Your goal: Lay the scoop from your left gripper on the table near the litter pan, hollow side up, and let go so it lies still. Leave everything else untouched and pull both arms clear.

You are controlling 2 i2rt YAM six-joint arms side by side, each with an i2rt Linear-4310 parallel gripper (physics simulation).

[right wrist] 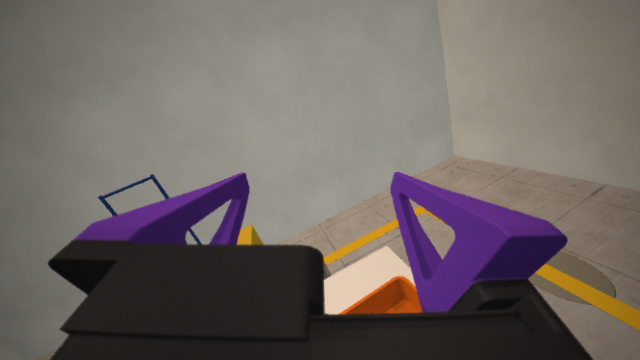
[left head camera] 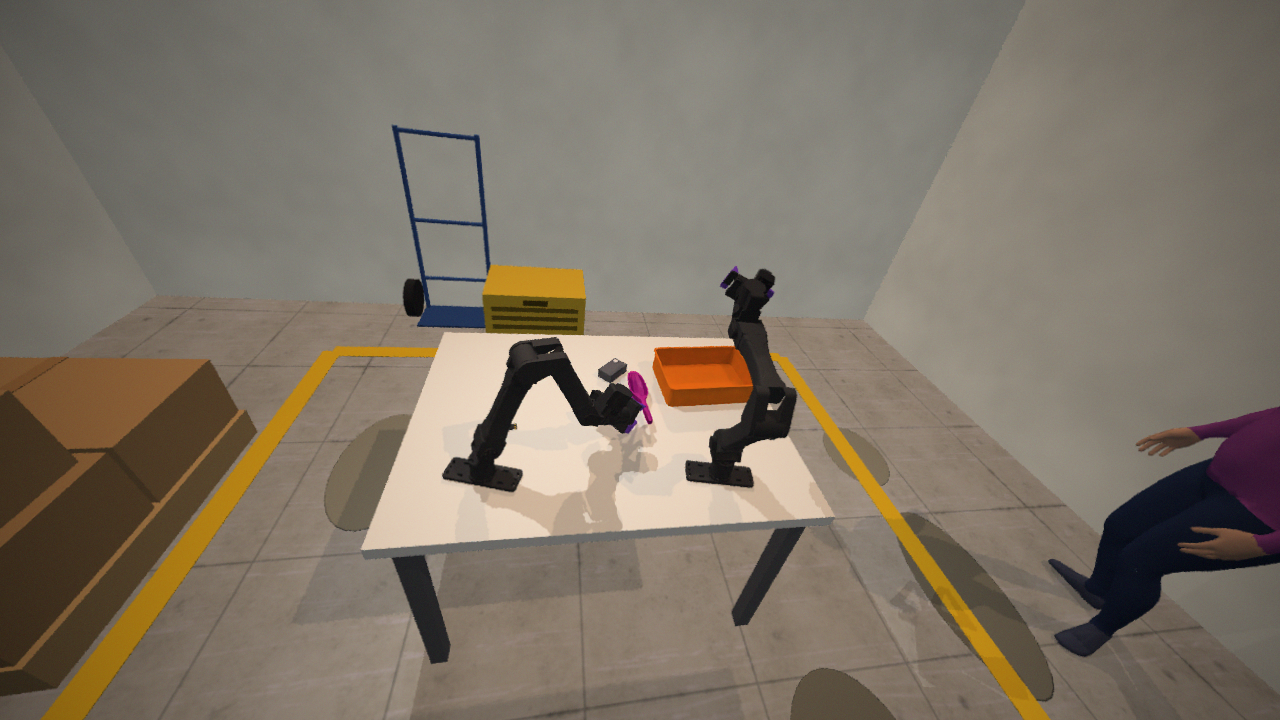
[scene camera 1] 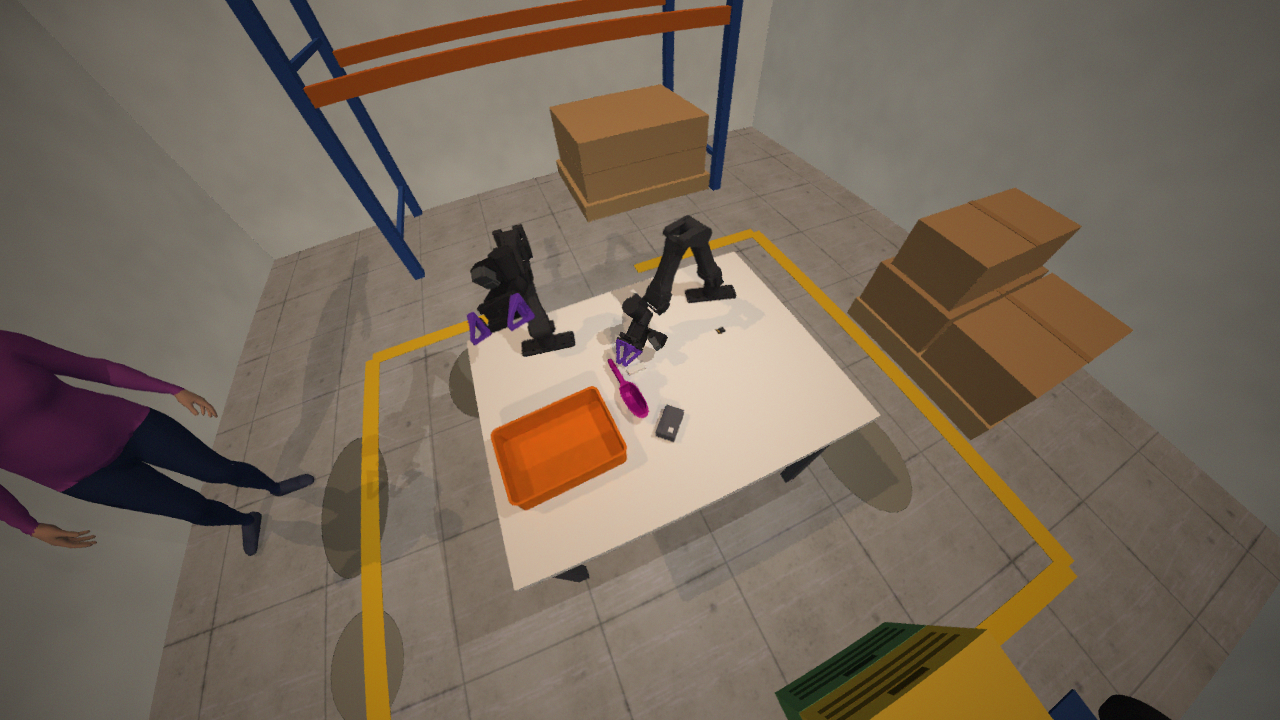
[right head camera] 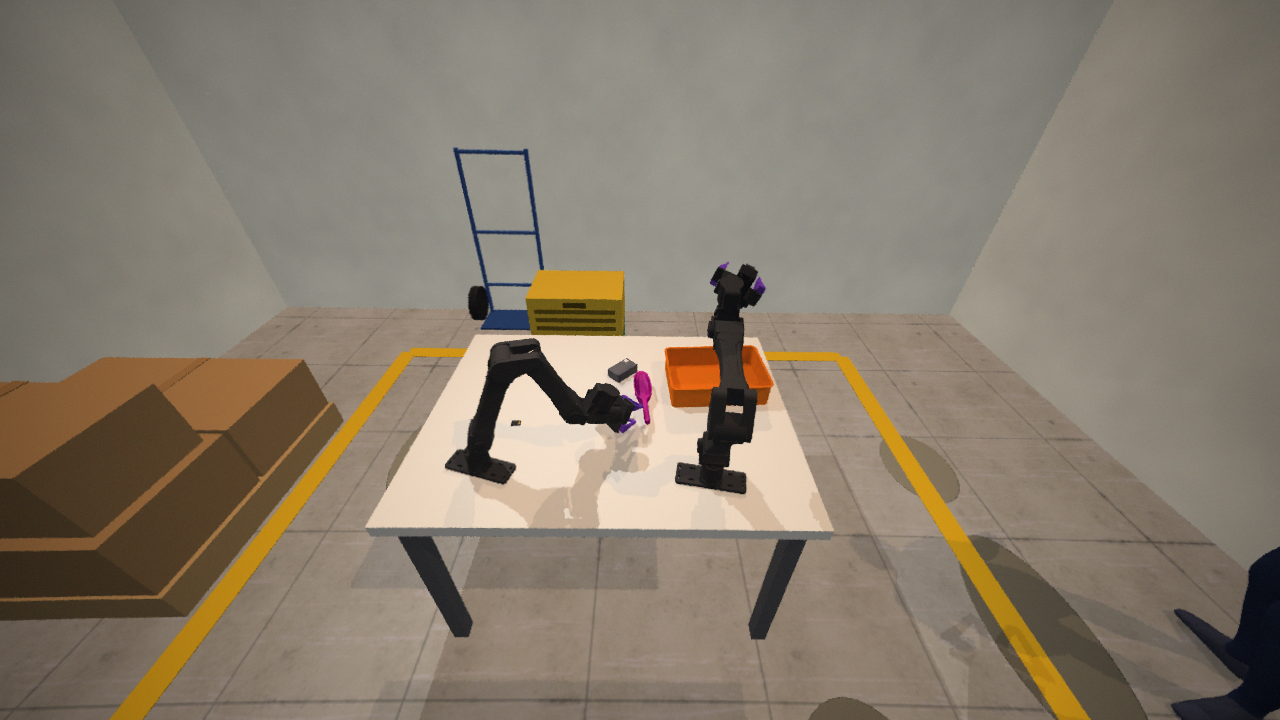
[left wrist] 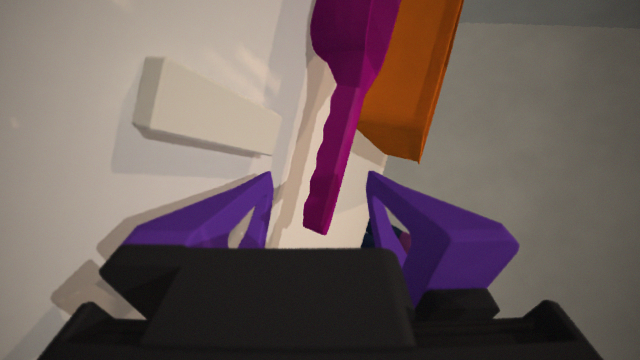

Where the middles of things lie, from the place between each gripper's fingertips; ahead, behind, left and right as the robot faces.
The magenta scoop (scene camera 1: 634,400) lies 9 cm ahead of my left hand, 1 cm to the right of it and 1 cm below it. Also, from my left hand: orange litter pan (scene camera 1: 545,453) 21 cm ahead, 26 cm to the right.
Right now the orange litter pan is 44 cm below my right hand, 8 cm ahead of it and 2 cm to the left of it. The rest, counted from my right hand: magenta scoop 46 cm below, 28 cm to the left, 4 cm behind.
